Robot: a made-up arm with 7 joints. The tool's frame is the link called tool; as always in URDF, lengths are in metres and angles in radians. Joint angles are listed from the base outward.
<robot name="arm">
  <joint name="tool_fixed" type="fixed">
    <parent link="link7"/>
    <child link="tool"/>
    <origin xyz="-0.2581 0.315 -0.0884" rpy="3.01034 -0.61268 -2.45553"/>
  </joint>
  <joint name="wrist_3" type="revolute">
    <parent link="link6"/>
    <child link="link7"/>
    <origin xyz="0.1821 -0.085 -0.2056" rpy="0 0 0"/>
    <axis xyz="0 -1 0"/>
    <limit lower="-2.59" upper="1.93"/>
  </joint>
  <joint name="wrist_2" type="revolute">
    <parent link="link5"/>
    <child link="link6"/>
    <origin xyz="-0.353 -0.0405 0.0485" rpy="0 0 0"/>
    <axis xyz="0 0 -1"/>
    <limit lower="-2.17" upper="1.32"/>
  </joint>
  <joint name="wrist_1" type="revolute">
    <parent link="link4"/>
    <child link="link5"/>
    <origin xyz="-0.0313 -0.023 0.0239" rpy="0 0 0"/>
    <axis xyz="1 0 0"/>
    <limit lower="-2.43" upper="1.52"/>
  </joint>
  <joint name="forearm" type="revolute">
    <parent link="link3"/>
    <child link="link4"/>
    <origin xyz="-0.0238 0.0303 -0.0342" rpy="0 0 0"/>
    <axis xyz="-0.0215 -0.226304 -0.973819"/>
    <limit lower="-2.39" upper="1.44"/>
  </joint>
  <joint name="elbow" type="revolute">
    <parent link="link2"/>
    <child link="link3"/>
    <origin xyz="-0.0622 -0.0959 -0.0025" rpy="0 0 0"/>
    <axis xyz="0 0 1"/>
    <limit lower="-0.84" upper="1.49"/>
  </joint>
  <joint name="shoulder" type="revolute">
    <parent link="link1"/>
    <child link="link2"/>
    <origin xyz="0.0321 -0.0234 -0.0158" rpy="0 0 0"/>
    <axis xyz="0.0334 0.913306 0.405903"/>
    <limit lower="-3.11" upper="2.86"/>
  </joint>
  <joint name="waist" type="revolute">
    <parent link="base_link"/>
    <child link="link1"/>
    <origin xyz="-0.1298 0.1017 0.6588" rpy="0 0 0"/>
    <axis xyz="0 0 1"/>
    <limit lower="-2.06" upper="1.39"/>
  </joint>
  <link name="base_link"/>
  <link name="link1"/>
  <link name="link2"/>
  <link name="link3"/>
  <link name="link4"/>
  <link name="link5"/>
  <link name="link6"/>
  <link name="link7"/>
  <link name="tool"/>
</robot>
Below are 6 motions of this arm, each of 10 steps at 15 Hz.
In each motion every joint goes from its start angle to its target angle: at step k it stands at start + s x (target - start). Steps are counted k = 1, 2, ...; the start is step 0. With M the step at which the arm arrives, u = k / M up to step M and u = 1 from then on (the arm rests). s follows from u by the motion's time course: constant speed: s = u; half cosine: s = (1 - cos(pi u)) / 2; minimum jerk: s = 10 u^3 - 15 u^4 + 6 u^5.
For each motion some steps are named. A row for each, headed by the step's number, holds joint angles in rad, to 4 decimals.
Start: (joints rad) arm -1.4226 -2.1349 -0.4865 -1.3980 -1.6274 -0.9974 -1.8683
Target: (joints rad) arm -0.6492 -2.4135 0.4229 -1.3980 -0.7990 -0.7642 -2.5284
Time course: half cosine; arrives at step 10
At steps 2, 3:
2: -1.3487 -2.1615 -0.3997 -1.3980 -1.5483 -0.9751 -1.9313
3: -1.2632 -2.1923 -0.2991 -1.3980 -1.4567 -0.9493 -2.0044

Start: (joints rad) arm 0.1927 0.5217 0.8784 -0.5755 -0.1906 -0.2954 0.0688
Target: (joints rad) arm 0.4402 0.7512 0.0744 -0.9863 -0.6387 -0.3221 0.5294
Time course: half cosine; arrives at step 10
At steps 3, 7, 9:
3: 0.2437 0.5690 0.7127 -0.6602 -0.2830 -0.3009 0.1637
7: 0.3892 0.7039 0.2401 -0.9016 -0.5463 -0.3166 0.4345
9: 0.4341 0.7456 0.0941 -0.9762 -0.6277 -0.3214 0.5181

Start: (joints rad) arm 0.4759 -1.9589 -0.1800 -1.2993 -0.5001 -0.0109 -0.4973
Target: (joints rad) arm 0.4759 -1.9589 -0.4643 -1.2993 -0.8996 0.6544 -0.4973
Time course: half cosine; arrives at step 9
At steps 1, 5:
1: 0.4759 -1.9589 -0.1886 -1.2993 -0.5121 0.0092 -0.4973
5: 0.4759 -1.9589 -0.3468 -1.2993 -0.7345 0.3795 -0.4973

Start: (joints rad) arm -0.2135 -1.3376 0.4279 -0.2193 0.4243 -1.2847 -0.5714
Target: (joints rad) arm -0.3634 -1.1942 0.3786 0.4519 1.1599 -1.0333 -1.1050
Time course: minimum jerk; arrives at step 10
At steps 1, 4, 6, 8, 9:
1: -0.2148 -1.3364 0.4275 -0.2136 0.4306 -1.2825 -0.5760
4: -0.2611 -1.2921 0.4123 -0.0062 0.6578 -1.2049 -0.7408
6: -0.3158 -1.2397 0.3942 0.2388 0.9264 -1.1131 -0.9356
8: -0.3547 -1.2025 0.3815 0.4130 1.1173 -1.0479 -1.0741
9: -0.3621 -1.1954 0.3790 0.4462 1.1536 -1.0355 -1.1004

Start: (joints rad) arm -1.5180 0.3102 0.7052 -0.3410 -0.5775 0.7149 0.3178
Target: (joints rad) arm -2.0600 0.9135 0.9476 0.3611 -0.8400 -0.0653 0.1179
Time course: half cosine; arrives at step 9
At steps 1, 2, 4, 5, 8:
1: -1.5343 0.3284 0.7125 -0.3198 -0.5854 0.6914 0.3118
2: -1.5814 0.3808 0.7336 -0.2589 -0.6082 0.6236 0.2944
4: -1.7419 0.5595 0.8054 -0.0509 -0.6860 0.3925 0.2352
5: -1.8361 0.6642 0.8474 0.0710 -0.7315 0.2571 0.2005
8: -2.0437 0.8953 0.9403 0.3399 -0.8321 -0.0418 0.1239

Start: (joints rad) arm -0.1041 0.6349 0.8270 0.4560 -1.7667 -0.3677 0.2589
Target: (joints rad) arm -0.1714 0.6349 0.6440 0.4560 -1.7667 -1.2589 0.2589
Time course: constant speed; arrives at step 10
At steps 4, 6, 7, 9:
4: -0.1310 0.6349 0.7538 0.4560 -1.7667 -0.7242 0.2589
6: -0.1445 0.6349 0.7172 0.4560 -1.7667 -0.9024 0.2589
7: -0.1512 0.6349 0.6989 0.4560 -1.7667 -0.9915 0.2589
9: -0.1647 0.6349 0.6623 0.4560 -1.7667 -1.1698 0.2589

